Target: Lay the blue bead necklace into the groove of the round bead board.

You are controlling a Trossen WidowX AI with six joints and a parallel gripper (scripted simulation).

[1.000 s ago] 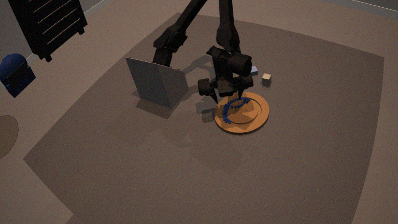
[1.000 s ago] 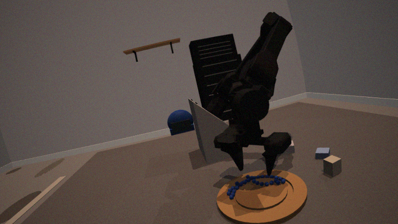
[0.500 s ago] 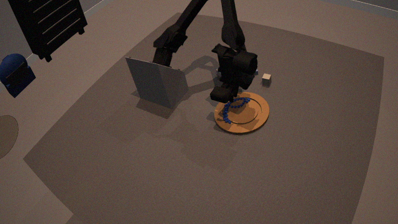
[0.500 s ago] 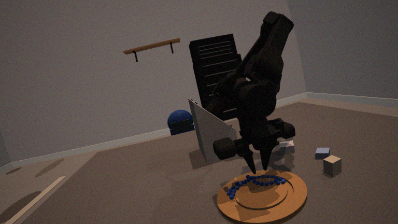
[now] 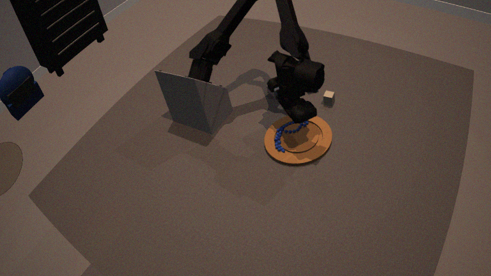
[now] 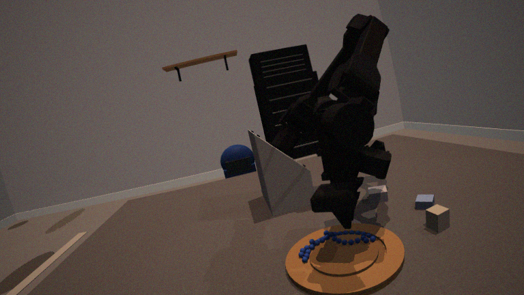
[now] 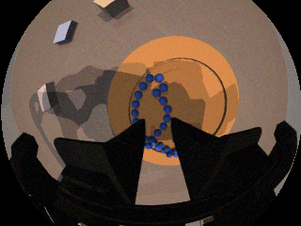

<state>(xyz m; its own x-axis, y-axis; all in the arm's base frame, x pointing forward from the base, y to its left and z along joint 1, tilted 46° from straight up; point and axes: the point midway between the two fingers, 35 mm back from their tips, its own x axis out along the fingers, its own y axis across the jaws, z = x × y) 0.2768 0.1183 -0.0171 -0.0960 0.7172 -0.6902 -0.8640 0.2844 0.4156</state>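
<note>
My gripper tip is now 3 cm short of the tan cube, 16 cm to the right of it and 3 cm above it. From my gripper tip the other things lie so: white block: 16 cm behind, 13 cm to the left, 3 cm below; then pale blue block: 5 cm behind, 20 cm to the left, 4 cm below.
</note>
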